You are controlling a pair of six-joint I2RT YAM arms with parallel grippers.
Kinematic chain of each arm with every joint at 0, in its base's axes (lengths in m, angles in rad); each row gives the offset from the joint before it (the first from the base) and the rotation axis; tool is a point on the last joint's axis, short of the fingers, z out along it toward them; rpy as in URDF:
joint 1: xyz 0 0 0.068 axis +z
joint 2: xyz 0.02 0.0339 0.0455 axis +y
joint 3: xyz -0.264 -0.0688 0 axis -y
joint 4: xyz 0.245 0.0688 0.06 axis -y
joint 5: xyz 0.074 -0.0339 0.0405 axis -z
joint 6: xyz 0.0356 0 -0.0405 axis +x
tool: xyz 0 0 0 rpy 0 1.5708 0
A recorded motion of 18 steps. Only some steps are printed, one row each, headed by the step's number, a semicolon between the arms.
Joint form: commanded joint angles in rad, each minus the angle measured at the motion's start. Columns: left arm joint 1, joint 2, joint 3, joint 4, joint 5, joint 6; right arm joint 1, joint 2, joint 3, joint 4, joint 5, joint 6.
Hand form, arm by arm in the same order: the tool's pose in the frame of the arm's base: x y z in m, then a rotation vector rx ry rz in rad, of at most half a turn. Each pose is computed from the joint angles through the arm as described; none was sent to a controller.
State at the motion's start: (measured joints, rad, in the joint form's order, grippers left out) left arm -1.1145 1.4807 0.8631 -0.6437 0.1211 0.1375; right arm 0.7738 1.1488 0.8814 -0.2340 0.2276 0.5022
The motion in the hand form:
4: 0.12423 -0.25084 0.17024 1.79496 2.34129 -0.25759; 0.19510 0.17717 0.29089 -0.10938 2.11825 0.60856
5: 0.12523 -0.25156 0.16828 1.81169 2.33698 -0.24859; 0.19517 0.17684 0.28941 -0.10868 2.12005 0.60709
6: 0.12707 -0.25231 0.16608 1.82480 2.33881 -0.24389; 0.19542 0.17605 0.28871 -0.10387 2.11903 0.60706
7: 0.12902 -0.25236 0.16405 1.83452 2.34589 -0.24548; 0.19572 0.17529 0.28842 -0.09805 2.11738 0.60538
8: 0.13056 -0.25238 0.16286 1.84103 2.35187 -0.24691; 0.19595 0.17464 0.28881 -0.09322 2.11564 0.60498
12: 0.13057 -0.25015 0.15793 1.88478 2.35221 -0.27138; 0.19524 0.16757 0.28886 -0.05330 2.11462 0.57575
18: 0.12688 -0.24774 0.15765 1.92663 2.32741 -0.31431; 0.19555 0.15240 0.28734 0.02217 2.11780 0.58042
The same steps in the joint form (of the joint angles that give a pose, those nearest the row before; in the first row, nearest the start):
4: 0.0134 0.1009 0.0670 -0.0374 -0.0432 0.0603; -0.0116 0.0170 -0.0067 0.0235 -0.0424 0.0469
5: 0.0153 0.1114 0.0702 -0.0388 -0.0446 0.0734; -0.0128 0.0170 -0.0119 0.0267 -0.0427 0.0470
6: 0.0202 0.1244 0.0752 -0.0411 -0.0422 0.0846; -0.0156 0.0155 -0.0160 0.0305 -0.0427 0.0485
7: 0.0271 0.1354 0.0788 -0.0448 -0.0352 0.0935; -0.0183 0.0141 -0.0184 0.0329 -0.0408 0.0499
8: 0.0325 0.1431 0.0825 -0.0491 -0.0300 0.0997; -0.0205 0.0126 -0.0184 0.0331 -0.0399 0.0514
12: 0.0399 0.1530 0.0730 -0.0526 -0.0013 0.1283; -0.0355 -0.0078 -0.0281 0.0166 -0.0160 0.0607
18: 0.0364 0.1400 0.0573 -0.0509 0.0307 0.1539; -0.0838 -0.0481 -0.0559 0.0042 -0.0312 0.0927

